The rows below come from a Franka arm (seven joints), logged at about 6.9 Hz.
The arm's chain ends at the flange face. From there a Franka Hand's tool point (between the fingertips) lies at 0.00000 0.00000 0.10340 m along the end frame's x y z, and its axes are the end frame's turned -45 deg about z.
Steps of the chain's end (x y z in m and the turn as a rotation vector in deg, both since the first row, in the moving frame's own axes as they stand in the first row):
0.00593 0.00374 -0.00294 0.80 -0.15 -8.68
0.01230 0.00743 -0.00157 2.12 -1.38 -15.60
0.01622 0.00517 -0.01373 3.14 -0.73 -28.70
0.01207 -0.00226 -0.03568 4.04 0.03 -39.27
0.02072 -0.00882 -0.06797 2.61 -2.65 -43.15
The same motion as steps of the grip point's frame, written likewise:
0.00228 0.00557 -0.00295 0.67 0.46 -8.68
0.00377 0.00941 -0.00167 2.47 0.52 -15.60
0.00955 0.00964 -0.01389 2.74 1.70 -28.70
0.01324 0.00050 -0.03593 2.84 2.88 -39.27
0.01843 0.00234 -0.06818 3.72 -0.03 -43.15

